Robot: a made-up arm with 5 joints.
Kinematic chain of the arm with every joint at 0, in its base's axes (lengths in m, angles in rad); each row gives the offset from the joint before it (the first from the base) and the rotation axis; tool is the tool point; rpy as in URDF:
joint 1: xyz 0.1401 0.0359 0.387 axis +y
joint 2: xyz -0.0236 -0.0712 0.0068 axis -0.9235 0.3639 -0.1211
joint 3: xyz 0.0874 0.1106 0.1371 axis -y
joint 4: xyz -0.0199 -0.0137 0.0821 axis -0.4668 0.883 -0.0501
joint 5: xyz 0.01 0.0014 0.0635 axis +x
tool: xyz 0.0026 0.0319 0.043 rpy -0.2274 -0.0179 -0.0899
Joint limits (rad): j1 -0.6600..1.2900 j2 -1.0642..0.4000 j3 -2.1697..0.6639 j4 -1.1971..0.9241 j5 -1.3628..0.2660
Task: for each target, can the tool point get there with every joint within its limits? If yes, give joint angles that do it. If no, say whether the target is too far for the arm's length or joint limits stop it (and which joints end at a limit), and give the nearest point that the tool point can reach.
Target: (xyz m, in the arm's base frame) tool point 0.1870 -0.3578 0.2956
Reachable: no: joint limits stop it (at a limit: joint 1, joint 2, joint 4, joint 5) | nearest point 0.4053 -0.2611 0.4221 | short by 0.270 m
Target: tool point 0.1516 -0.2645 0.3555
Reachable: no: joint limits stop it (at a limit: joint 1, joint 2, joint 4, joint 5) | nearest point -0.0693 -0.1681 0.3829 | short by 0.243 m
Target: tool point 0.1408 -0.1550 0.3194
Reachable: no: joint limits stop it (at a limit: joint 1, joint 2, joint 3, joint 4, joint 5) | nearest point -0.0606 -0.1464 0.3699 | short by 0.208 m
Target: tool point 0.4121 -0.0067 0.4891
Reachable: yes | joints 0.7652 -0.8402 -1.6131 0.3874 -0.8063
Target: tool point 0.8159 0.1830 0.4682
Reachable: no: too far | nearest point 0.4945 0.0721 0.4296 | short by 0.342 m
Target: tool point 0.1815 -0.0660 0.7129
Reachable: yes | joints -0.0837 -0.7849 -0.7164 0.3957 -0.9437
